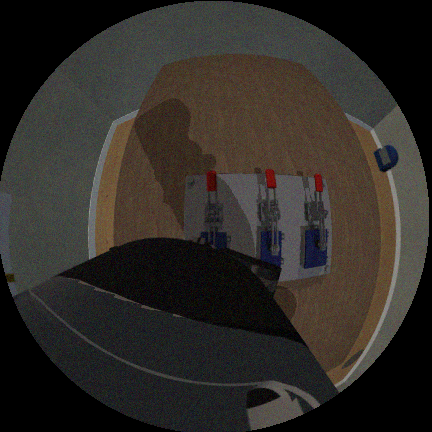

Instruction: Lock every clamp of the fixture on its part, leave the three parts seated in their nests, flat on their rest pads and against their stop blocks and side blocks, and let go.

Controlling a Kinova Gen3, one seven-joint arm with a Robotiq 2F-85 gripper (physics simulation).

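Places are measured from the arm's base along level axes (x back, y right, z up), in centimetres.
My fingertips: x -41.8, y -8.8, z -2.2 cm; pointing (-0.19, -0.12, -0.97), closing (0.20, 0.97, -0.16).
Note:
Behind a point stands the place of what it marks.
The grey fixture plate (241, 193) @(x -50.5, y -1.4, z -13.1 cm) lies on the wooden table (257, 112) @(x -76.1, y 8.6, z -14.6 cm), seen from high above. Three toggle clamps stand side by side on it, with red handles at the left (211, 181) @(x -52.1, y -6.9, z -8.2 cm), the middle (270, 178) @(x -51.5, y 3.9, z -8.4 cm) and the right (318, 182) @(x -50.2, y 14.7, z -8.3 cm). All three handles point the same way, laid down towards the far edge of the plate. A blue part sits under each clamp: left (217, 239) @(x -41.8, y -7.2, z -11.5 cm), middle (268, 250) @(x -38.7, y 2.1, z -10.4 cm), right (314, 250) @(x -36.7, y 12.8, z -11.0 cm). The left part is half hidden by my gripper's dark body. My gripper (268, 278) is shut and empty, well above the plate's near edge.
A small blue and grey object (385, 157) sits off the table's right side. The table has a pale rim (96, 193). My arm's shadow (169, 144) @(x -67.9, y -17.9, z -14.6 cm) falls left of the plate.

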